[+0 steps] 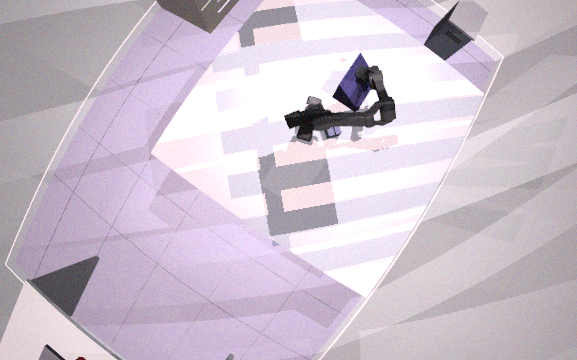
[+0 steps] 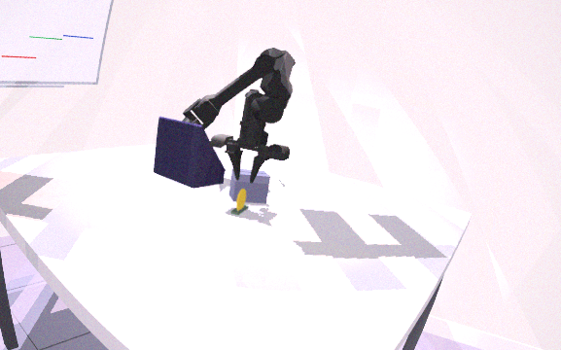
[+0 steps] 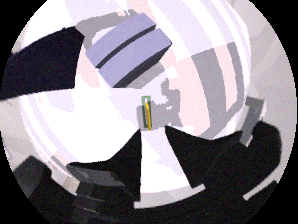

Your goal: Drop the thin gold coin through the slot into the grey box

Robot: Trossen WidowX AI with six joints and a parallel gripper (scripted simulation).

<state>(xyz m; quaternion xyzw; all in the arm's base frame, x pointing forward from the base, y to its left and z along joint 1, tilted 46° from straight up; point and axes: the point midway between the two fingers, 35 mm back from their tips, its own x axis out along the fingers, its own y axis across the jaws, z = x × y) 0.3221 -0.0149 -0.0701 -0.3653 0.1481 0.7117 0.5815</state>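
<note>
My gripper tip is 5 cm above the coin.
</note>
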